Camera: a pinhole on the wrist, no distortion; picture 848 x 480 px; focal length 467.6 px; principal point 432.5 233.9 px. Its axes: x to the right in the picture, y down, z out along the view. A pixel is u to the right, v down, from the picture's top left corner.
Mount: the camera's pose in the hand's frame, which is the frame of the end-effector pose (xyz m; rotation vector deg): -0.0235 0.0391 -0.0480 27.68 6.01 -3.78
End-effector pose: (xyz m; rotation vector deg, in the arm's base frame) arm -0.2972 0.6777 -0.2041 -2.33 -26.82 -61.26
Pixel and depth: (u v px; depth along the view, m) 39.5 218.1 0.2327
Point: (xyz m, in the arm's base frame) -0.4953 0.8543 -0.1357
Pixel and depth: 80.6 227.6 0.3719
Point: -0.6205 0.9191 -0.0543
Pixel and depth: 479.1 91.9 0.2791
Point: -0.4857 0.6185 -0.0879
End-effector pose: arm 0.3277 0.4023 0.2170 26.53 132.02 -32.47
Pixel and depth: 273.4 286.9 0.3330
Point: 0.5142 0.1765 0.1318
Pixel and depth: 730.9 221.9 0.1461
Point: 0.2927 0.3502 0.1245
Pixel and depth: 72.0 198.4 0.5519
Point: 0.7487 -0.1068 0.2602
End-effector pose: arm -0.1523 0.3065 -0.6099 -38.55 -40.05 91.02
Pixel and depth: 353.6 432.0 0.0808
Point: -0.2004 0.2735 -0.6070
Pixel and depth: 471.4 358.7 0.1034
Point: -0.2028 0.2976 -0.5855
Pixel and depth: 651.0 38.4 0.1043
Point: -0.1374 0.3402 -0.5613
